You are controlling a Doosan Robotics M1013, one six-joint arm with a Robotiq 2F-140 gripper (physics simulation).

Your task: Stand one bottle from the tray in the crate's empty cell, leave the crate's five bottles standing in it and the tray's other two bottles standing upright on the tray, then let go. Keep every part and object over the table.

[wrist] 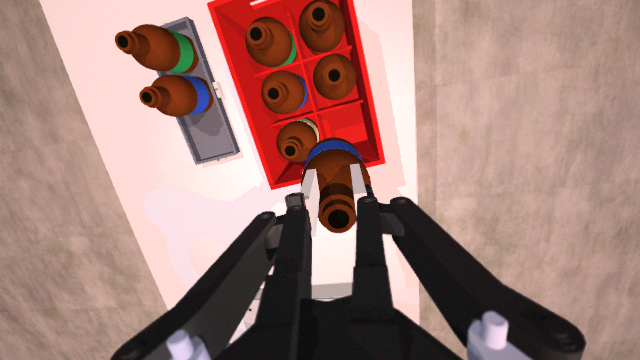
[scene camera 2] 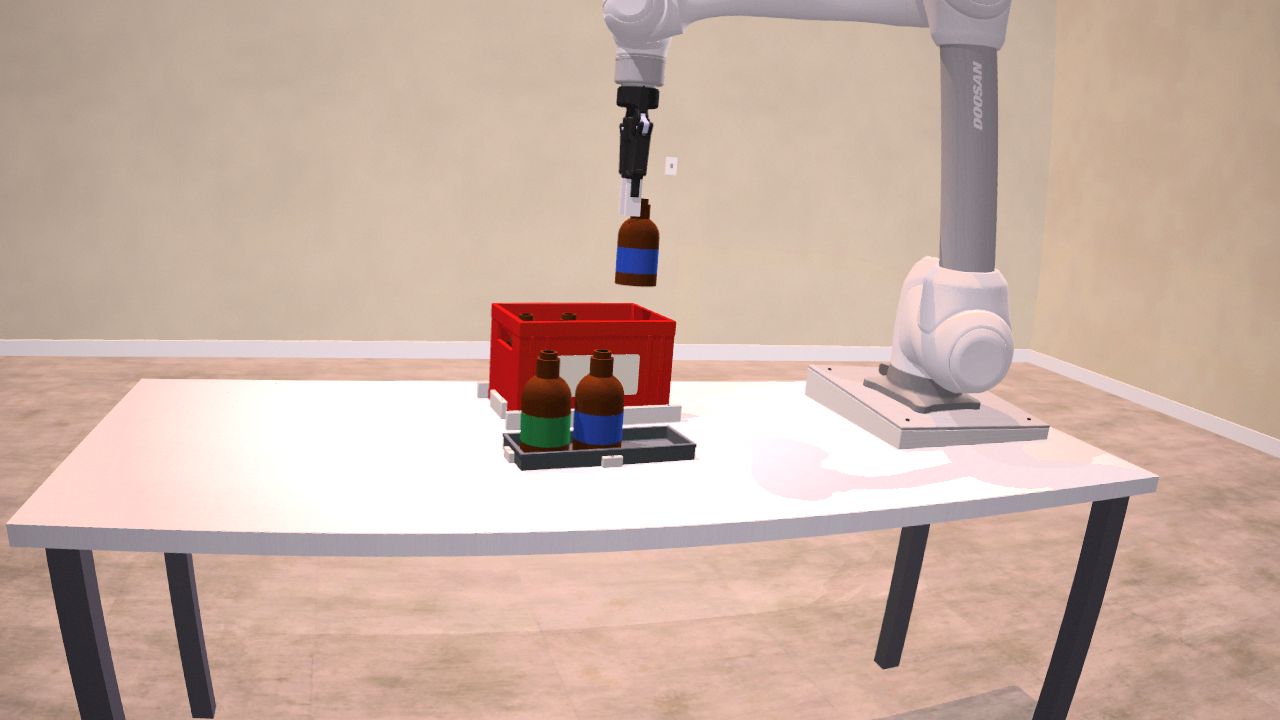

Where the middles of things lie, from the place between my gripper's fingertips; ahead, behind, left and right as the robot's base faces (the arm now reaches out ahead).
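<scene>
From my hand: pale-labelled bottle (wrist: 294, 141), 1 cm ahead, 7 cm to the left, 26 cm below; white-labelled bottle (wrist: 334, 77), 9 cm ahead, 3 cm to the right, 26 cm below.
</scene>
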